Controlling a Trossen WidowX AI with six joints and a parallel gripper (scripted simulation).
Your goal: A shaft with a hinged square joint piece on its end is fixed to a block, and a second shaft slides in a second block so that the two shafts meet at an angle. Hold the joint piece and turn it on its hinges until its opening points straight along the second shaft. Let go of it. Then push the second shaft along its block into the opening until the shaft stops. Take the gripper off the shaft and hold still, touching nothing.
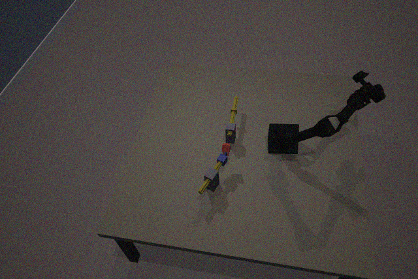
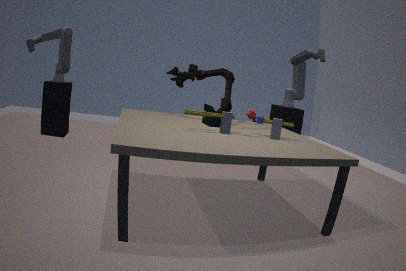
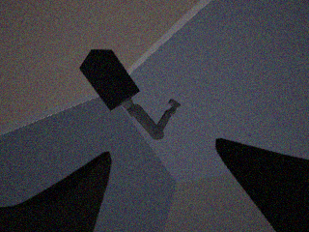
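My gripper tip is now 750 mm short of the red square joint piece, 430 mm to the right of it and 160 mm above it.
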